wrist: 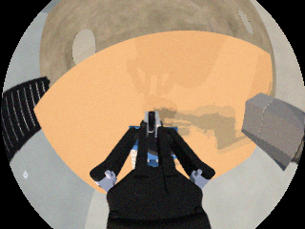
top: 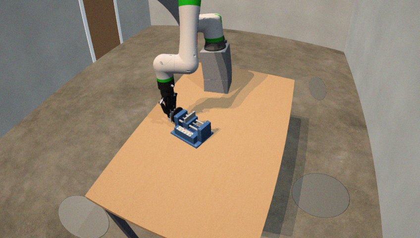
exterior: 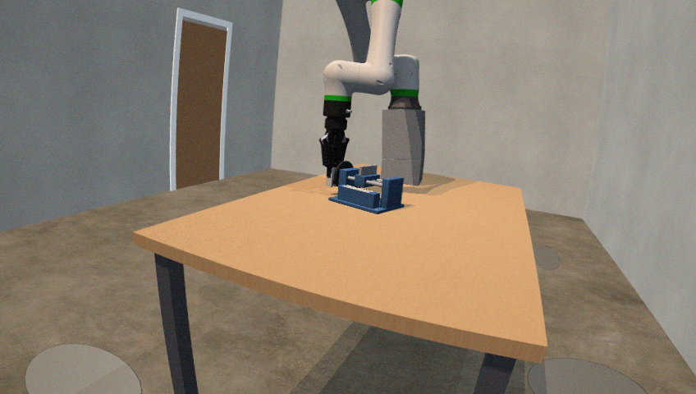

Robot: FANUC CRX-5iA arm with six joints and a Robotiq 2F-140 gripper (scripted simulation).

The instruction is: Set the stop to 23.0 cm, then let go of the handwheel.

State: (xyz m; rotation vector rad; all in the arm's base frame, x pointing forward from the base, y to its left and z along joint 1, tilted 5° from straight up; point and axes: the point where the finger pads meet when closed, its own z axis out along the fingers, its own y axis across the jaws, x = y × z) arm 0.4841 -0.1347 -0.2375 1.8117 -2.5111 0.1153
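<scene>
Right now my hand is 2 cm to the right of the black handwheel and 1 cm above it. From my hand the other things lie so: grey stop plate 13 cm to the left, 3 cm ahead, 3 cm above.
</scene>
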